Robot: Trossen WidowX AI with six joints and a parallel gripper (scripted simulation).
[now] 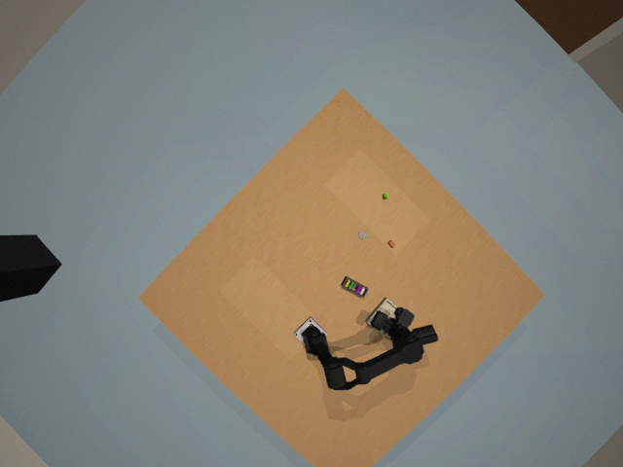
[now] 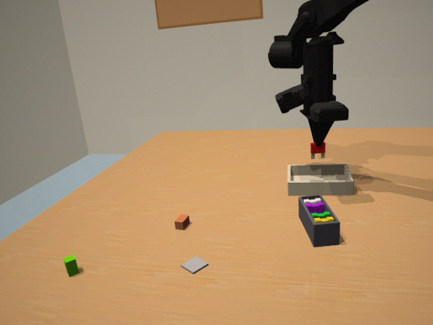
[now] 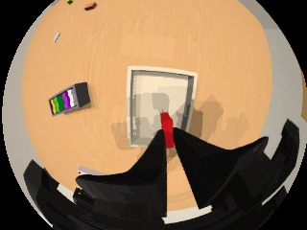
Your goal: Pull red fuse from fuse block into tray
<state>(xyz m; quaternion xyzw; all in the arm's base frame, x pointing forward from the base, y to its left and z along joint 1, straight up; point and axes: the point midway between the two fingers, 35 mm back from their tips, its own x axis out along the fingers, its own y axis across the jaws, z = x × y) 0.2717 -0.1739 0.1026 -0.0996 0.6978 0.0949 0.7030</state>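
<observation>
The beige tray lies 9 cm below my gripper tip. The rest, counted from my gripper tip: red fuse 1 cm below; then flat grey tile 18 cm ahead, 31 cm to the left, 9 cm below.
</observation>
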